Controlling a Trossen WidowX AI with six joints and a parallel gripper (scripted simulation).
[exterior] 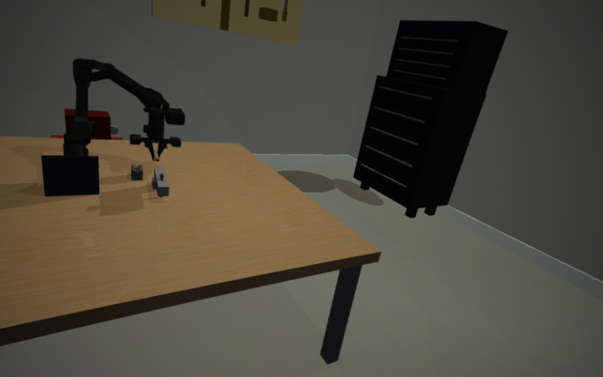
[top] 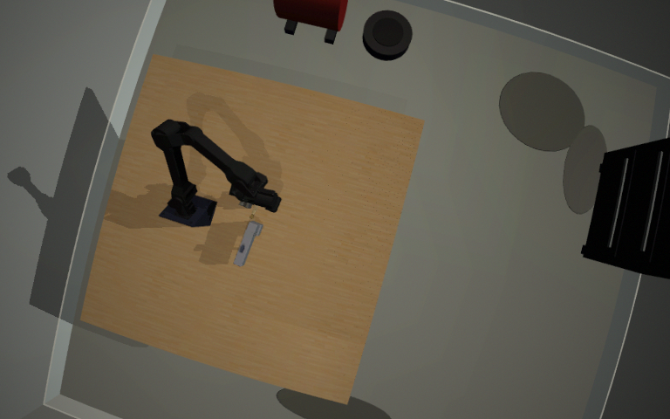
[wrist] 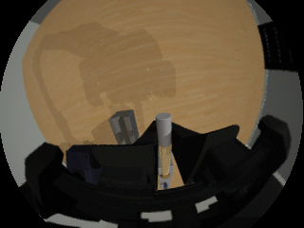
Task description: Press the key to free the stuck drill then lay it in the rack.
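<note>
Now: gripper tip 4 cm to the left of the drill and 3 cm below it. The rest, counted from my gripper tip: dark key (22 cm to the right, 1 cm below, 1 cm behind); grey holder block (20 cm to the right, 2 cm below, 1 cm behind); rack (7 cm behind, 4 cm below, 2 cm to the right).
</note>
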